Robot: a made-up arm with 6 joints.
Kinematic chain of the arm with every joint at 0, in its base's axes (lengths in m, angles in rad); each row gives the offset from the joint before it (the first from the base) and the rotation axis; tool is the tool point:
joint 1: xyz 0.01 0 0.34 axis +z
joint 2: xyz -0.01 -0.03 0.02 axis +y
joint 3: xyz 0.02 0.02 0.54 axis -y
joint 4: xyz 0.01 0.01 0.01 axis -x
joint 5: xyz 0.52 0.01 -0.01 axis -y
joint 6: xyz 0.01 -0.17 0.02 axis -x
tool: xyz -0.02 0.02 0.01
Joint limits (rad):
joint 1: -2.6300..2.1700
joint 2: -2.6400..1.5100
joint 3: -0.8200..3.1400
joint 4: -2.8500..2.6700
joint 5: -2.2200..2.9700
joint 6: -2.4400..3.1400
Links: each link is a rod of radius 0.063 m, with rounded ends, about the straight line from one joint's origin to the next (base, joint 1, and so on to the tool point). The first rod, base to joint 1, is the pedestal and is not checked.
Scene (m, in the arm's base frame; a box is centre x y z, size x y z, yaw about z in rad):
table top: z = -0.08
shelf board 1: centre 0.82 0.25 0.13 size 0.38 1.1 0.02 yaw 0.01
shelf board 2: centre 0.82 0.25 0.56 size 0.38 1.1 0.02 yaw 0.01
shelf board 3: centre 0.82 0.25 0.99 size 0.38 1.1 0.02 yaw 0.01
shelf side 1: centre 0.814 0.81 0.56 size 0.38 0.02 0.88 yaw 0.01
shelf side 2: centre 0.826 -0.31 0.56 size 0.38 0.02 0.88 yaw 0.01
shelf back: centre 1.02 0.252 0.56 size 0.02 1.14 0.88 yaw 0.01
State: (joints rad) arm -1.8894 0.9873 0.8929 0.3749 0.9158 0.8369
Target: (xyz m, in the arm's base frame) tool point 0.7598 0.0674 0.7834
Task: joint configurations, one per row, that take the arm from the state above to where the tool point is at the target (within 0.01 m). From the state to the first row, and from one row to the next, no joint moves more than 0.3 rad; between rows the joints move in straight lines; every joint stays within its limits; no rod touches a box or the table.
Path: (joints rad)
1: -1.6072 0.7899 0.8012 0.1490 0.9132 0.7230
2: -1.3250 0.5925 0.7095 -0.0768 0.9106 0.6091
3: -1.0428 0.3950 0.6178 -0.3027 0.9080 0.4952
4: -0.7606 0.1976 0.5261 -0.5286 0.9054 0.3814
5: -0.4785 0.0002 0.4344 -0.7544 0.9029 0.2675
6: -0.2413 -0.0444 0.2208 -0.5448 0.9134 0.3866
7: -0.0041 -0.0889 0.0072 -0.3352 0.9239 0.5058
8: 0.2331 -0.1335 -0.2064 -0.1257 0.9345 0.6249
9: 0.4703 -0.1780 -0.4200 0.0839 0.9450 0.7440
10: 0.4042 0.0219 -0.2028 0.1441 0.9382 0.7531
11: 0.3381 0.2218 0.0144 0.2043 0.9313 0.7622
12: 0.2720 0.4217 0.2315 0.2645 0.9245 0.7713

